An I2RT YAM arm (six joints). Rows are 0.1 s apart.
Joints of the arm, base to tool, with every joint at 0 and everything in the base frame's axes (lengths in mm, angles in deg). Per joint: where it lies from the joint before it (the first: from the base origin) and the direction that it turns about. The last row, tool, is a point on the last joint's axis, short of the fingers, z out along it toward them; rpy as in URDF.
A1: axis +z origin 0 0 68
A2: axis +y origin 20 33.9 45.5
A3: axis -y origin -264 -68.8 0
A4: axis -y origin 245 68.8 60
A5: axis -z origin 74 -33.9 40.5
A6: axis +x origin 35.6 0 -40.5
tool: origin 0 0 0 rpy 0 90 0
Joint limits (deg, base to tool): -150..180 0..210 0..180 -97..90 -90..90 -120..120
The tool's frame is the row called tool.
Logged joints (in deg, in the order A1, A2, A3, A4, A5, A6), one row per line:
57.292, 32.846, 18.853, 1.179, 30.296, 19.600
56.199, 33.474, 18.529, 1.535, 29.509, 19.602
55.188, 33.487, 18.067, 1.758, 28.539, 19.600
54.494, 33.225, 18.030, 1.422, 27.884, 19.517
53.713, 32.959, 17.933, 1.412, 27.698, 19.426
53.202, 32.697, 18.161, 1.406, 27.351, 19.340
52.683, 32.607, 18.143, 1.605, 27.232, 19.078
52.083, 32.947, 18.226, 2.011, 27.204, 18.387
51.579, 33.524, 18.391, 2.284, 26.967, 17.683
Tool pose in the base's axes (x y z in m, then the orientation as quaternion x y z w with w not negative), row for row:
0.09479, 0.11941, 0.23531, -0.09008, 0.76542, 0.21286, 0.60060
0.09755, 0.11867, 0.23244, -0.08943, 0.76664, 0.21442, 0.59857
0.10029, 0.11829, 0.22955, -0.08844, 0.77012, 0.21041, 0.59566
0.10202, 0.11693, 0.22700, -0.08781, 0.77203, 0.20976, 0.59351
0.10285, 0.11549, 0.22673, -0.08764, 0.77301, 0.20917, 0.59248
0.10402, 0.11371, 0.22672, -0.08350, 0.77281, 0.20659, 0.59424
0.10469, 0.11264, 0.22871, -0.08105, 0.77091, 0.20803, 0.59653
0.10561, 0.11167, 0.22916, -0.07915, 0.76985, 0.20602, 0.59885
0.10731, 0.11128, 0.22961, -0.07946, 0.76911, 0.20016, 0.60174
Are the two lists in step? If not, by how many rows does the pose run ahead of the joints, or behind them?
The pose runs 1 row behind the joints: the pose in row i belongs to the joints in row i - 1.
